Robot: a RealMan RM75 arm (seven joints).
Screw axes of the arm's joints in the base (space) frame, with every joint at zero. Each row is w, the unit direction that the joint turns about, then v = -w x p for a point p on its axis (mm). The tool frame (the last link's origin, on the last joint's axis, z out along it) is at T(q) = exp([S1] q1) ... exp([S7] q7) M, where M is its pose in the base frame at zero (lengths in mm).
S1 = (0, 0, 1, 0, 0, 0)
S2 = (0, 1, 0, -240.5, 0, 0)
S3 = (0, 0, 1, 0, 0, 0)
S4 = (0, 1, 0, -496.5, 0, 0)
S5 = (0, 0, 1, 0, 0, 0)
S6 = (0, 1, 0, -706.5, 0, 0)
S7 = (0, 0, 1, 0, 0, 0)
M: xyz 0 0 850.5 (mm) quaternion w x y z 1 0 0 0
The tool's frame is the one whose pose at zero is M.
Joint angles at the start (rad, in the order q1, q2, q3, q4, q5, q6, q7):
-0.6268, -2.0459, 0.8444, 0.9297, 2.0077, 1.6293, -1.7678
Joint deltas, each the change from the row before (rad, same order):
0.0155, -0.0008, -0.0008, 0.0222, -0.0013, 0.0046, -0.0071
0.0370, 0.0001, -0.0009, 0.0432, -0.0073, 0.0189, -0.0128
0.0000, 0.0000, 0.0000, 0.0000, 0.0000, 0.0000, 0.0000
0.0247, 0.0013, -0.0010, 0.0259, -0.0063, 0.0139, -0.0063
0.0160, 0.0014, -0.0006, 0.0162, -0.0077, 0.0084, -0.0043
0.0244, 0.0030, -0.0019, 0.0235, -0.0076, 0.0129, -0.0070
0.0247, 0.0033, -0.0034, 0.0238, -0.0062, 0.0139, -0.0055
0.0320, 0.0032, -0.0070, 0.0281, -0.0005, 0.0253, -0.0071
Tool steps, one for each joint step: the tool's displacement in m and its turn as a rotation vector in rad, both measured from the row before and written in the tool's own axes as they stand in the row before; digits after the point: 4 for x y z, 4 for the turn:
-0.0016, 0.0007, -0.0043, 0.0106, 0.0008, -0.0017
-0.0053, 0.0030, -0.0100, 0.0135, 0.0016, -0.0072
0.0000, 0.0000, 0.0000, 0.0000, 0.0000, 0.0000
-0.0038, 0.0022, -0.0069, 0.0074, 0.0012, -0.0046
-0.0020, 0.0014, -0.0046, 0.0047, 0.0038, -0.0030
-0.0038, 0.0019, -0.0074, 0.0087, 0.0015, -0.0063
-0.0041, 0.0020, -0.0078, 0.0094, 0.0002, -0.0051
-0.0070, 0.0036, -0.0098, 0.0067, -0.0071, -0.0112

